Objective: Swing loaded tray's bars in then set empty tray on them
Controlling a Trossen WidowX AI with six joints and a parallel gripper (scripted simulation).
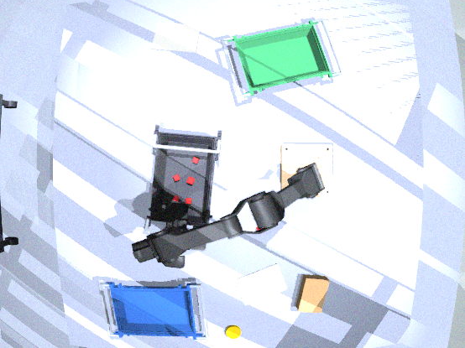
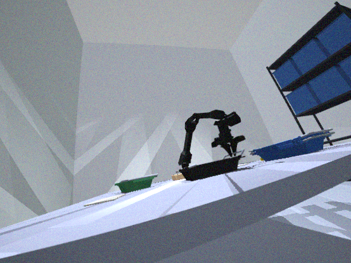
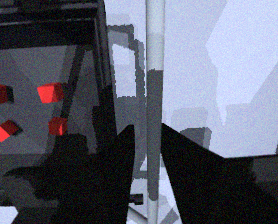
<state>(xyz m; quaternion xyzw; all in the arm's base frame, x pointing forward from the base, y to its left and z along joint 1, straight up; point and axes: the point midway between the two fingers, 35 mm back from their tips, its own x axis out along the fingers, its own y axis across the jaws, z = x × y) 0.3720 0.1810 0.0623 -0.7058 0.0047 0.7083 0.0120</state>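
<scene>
Right now my gripper tip is 56 cm to the left of the green tray, 28 cm past it and 2 cm above it. From my gripper tip the other things lie so: yellow disc: 36 cm to the left, 18 cm behind, 6 cm below; red block: 24 cm behind, 6 cm below, 2 cm to the right; tan box: 43 cm behind, 19 cm to the left, 4 cm below.
</scene>
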